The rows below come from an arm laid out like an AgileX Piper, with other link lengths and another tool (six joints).
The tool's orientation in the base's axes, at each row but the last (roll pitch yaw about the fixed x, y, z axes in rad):
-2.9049 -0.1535 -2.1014
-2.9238 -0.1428 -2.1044
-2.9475 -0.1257 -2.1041
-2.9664 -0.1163 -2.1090
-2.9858 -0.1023 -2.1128
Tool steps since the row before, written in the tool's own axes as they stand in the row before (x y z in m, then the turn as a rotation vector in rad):
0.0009 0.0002 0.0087 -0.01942 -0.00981 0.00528
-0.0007 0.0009 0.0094 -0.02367 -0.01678 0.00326
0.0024 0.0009 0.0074 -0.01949 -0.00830 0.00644
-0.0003 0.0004 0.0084 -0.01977 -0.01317 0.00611
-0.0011 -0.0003 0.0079 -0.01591 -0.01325 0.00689
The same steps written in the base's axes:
0.0005 -0.0028 -0.0083 0.01879 0.01073 -0.00577
0.0007 -0.0011 -0.0094 0.02666 0.01153 -0.00293
-0.0012 -0.0031 -0.0071 0.01761 0.01137 -0.00712
0.0006 -0.0011 -0.0083 0.02189 0.00930 -0.00599
0.0015 -0.0005 -0.0078 0.02004 0.00584 -0.00635

